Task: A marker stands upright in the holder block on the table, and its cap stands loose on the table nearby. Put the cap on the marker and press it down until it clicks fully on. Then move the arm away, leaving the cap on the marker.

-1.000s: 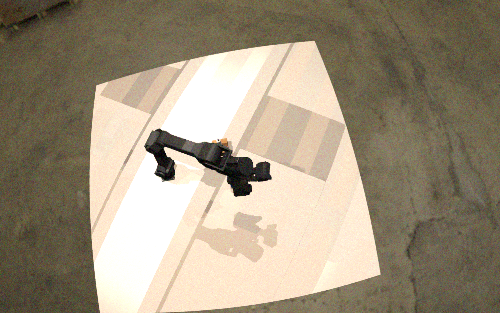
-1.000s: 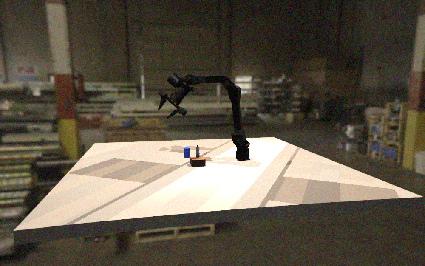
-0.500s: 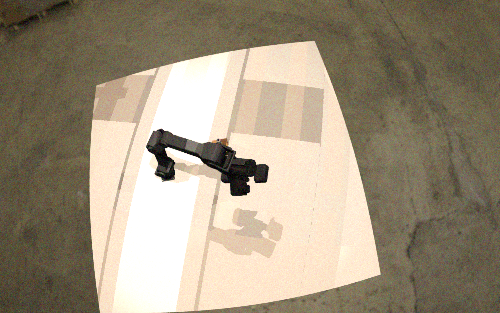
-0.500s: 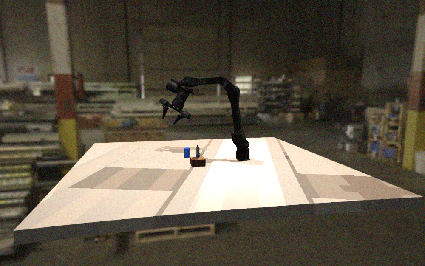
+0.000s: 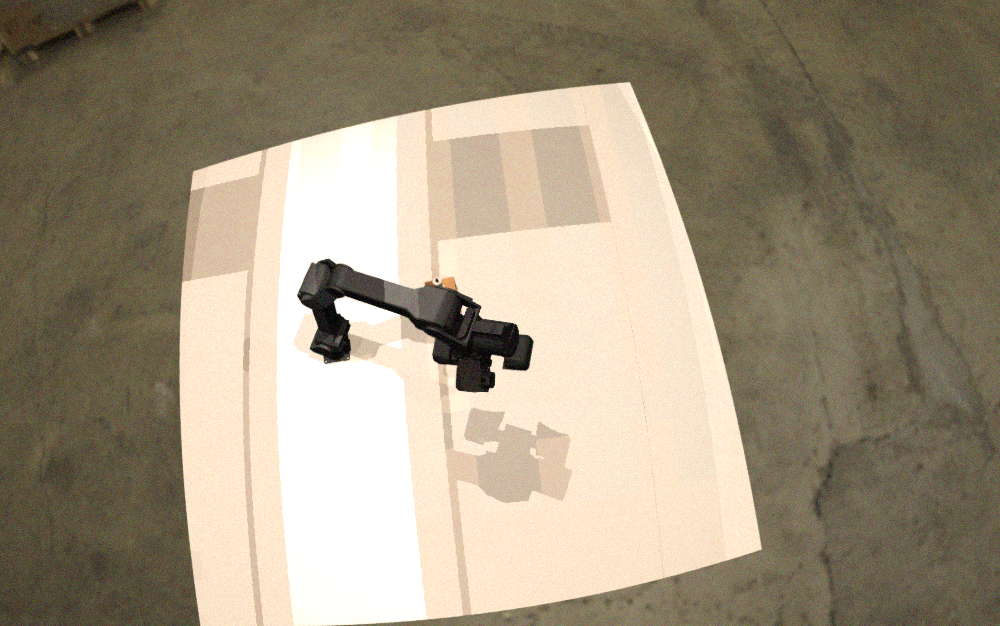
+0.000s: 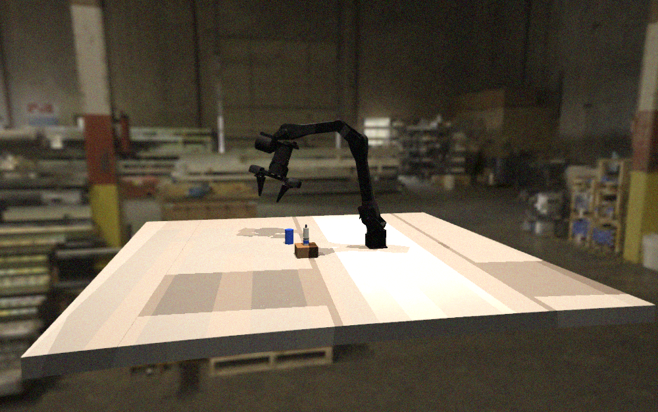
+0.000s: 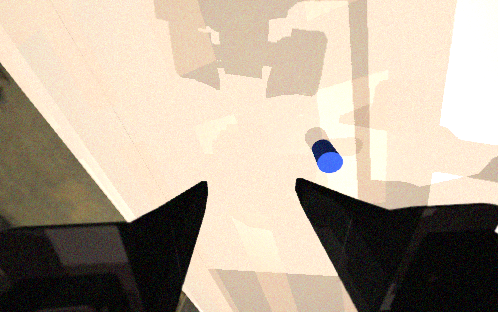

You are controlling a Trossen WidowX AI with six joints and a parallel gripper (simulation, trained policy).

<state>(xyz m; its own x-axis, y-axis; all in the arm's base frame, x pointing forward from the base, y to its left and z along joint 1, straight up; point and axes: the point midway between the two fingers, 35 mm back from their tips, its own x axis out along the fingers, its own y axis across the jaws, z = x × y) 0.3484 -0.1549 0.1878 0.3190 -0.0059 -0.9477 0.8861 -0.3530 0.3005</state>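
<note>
Now: gripper tip 70 mm past the blue cap, 50 mm to the right of it and 130 mm above it. Round my gripper tip: holder block: 100 mm behind, 230 mm to the left, 140 mm below.
</note>
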